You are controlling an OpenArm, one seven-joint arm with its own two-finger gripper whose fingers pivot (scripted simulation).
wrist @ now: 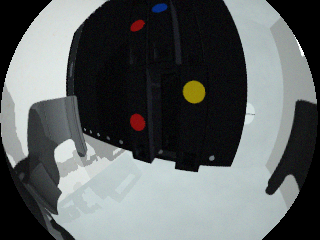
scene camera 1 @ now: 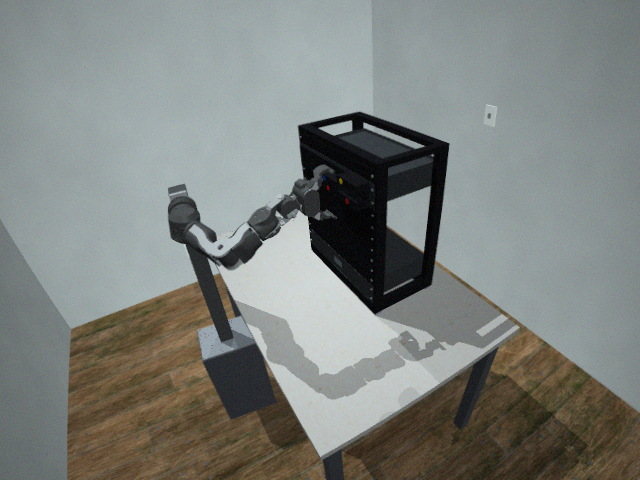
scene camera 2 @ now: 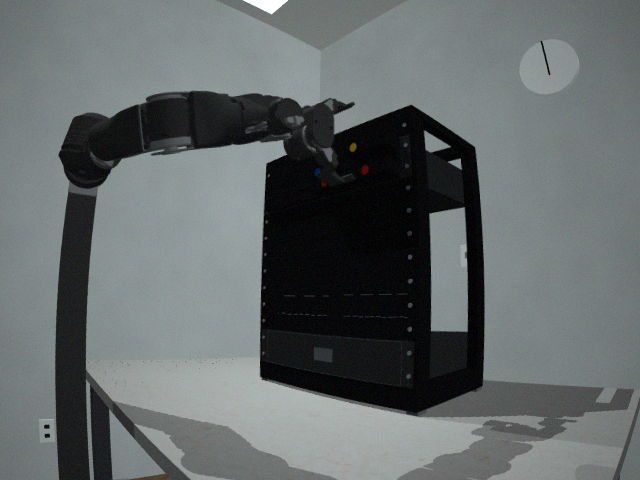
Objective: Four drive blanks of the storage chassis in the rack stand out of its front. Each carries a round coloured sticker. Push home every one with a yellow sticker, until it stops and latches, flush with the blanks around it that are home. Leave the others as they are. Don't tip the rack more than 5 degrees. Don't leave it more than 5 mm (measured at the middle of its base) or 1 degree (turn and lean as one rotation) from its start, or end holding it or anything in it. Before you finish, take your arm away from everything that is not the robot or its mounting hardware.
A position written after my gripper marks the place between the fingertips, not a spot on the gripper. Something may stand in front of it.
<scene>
I see my gripper (scene camera 2: pixel 345 143) and a grey pedestal (scene camera 1: pixel 240 377).
My gripper shows as well in the wrist view (wrist: pixel 159 144) and in scene camera 1 (scene camera 1: pixel 331 192).
</scene>
